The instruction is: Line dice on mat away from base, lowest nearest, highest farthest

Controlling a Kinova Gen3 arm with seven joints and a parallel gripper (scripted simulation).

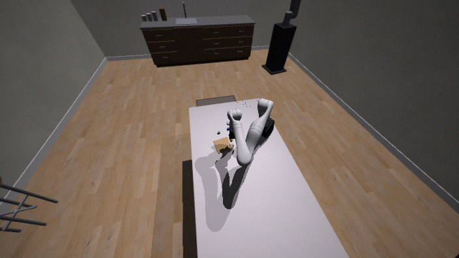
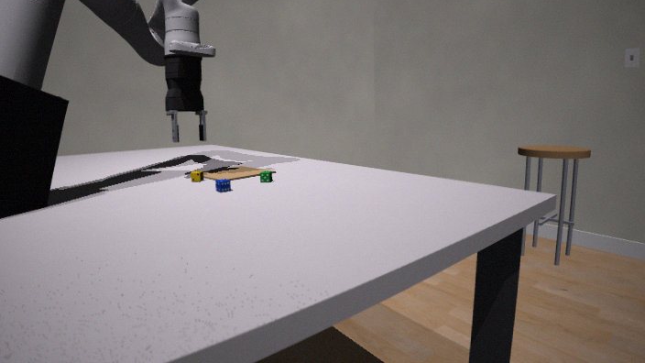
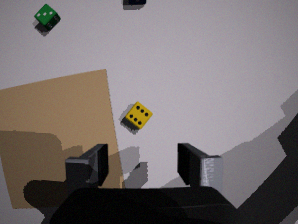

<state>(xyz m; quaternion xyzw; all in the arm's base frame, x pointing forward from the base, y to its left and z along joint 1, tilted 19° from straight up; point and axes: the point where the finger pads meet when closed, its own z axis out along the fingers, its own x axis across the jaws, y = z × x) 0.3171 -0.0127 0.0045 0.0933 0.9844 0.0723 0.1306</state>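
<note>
My hand is 3 cm past the blue die, 17 cm to the left of it and 9 cm above it. Also, from my hand: tan mat (9 cm ahead, 2 cm to the right, 10 cm below); then yellow die (3 cm to the right, 9 cm below); then green die (8 cm ahead, 16 cm to the right, 9 cm below).
</note>
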